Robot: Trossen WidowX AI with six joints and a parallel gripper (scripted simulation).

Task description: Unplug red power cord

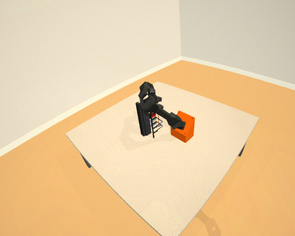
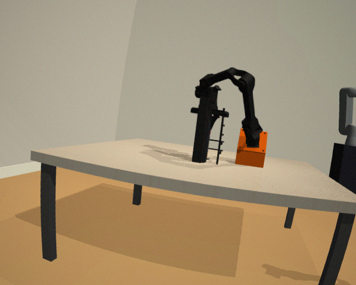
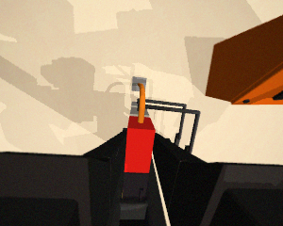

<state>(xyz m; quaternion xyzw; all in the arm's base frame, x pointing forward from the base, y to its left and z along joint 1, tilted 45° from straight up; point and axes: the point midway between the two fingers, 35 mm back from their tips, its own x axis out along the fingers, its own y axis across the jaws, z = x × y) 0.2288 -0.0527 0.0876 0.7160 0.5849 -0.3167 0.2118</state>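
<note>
Right now my gripper tip is 3 cm to the right of the red plug.
</note>
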